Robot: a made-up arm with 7 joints.
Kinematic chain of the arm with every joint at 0, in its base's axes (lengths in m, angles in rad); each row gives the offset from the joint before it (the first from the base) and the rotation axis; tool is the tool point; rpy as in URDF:
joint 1: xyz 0 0 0.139 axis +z
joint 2: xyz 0 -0.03 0.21 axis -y
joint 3: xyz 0 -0.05 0.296 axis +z
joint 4: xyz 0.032 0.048 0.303 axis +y
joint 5: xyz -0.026 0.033 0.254 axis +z
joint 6: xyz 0 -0.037 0.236 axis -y
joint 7: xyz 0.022 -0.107 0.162 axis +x
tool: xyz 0 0 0 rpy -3.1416 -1.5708 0
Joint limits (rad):
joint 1: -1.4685..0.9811
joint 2: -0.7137..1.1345
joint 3: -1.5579..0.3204
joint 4: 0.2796..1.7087
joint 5: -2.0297..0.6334
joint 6: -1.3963..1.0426
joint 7: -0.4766..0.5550
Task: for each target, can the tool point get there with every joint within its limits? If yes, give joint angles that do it. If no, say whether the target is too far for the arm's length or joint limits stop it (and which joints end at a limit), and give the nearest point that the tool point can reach.
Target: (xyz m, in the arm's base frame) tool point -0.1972 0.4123 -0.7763
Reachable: no: joint limits stop it (at a limit: joint 1, joint 2, joint 3, joint 4, joint 5) | nearest point 0.2328 0.6124 0.2616 | short by 1.141 m
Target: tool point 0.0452 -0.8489 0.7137
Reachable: yes | joints -0.6735 -0.4750 -0.8836 1.5522 -0.3587 -0.6142 0.3069
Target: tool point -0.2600 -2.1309 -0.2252
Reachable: no: too far | nearest point -0.1180 -1.0109 0.4345 | short by 1.308 m
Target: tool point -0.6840 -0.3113 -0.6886
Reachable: no: joint limits stop it (at a limit: joint 1, joint 2, joint 4, joint 5) | nearest point -0.3704 -0.6387 0.3036 | short by 1.091 m
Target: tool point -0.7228 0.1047 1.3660
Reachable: yes | joints -0.2508 0.8189 -0.8052 0.4897 -1.5409 0.8145 0.1692
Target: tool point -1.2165 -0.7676 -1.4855
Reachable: no: too far | nearest point -0.3846 -0.6896 0.3016 | short by 1.973 m
